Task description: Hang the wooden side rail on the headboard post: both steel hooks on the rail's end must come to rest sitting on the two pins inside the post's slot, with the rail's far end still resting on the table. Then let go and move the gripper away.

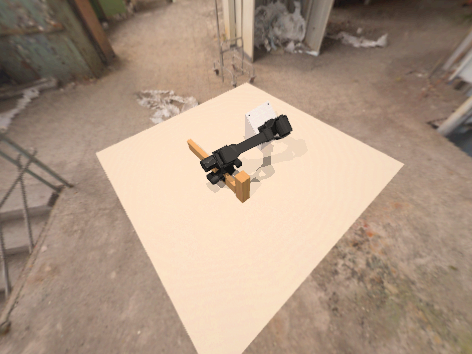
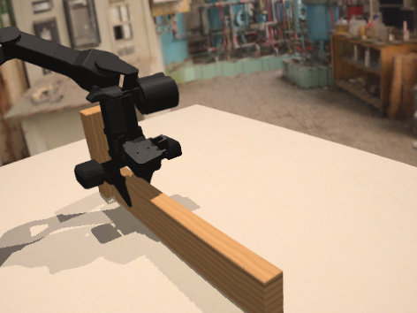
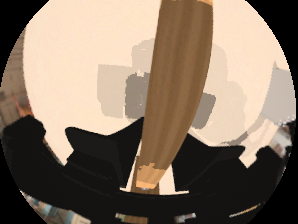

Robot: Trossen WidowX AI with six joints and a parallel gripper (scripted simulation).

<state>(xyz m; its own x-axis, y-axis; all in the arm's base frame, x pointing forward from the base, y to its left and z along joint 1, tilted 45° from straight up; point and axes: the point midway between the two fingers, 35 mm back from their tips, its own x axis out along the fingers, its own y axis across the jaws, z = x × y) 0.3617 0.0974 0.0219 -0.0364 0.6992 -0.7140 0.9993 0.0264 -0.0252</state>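
Right now my gripper tip is 13 cm to the right of the headboard post and 6 cm below it.
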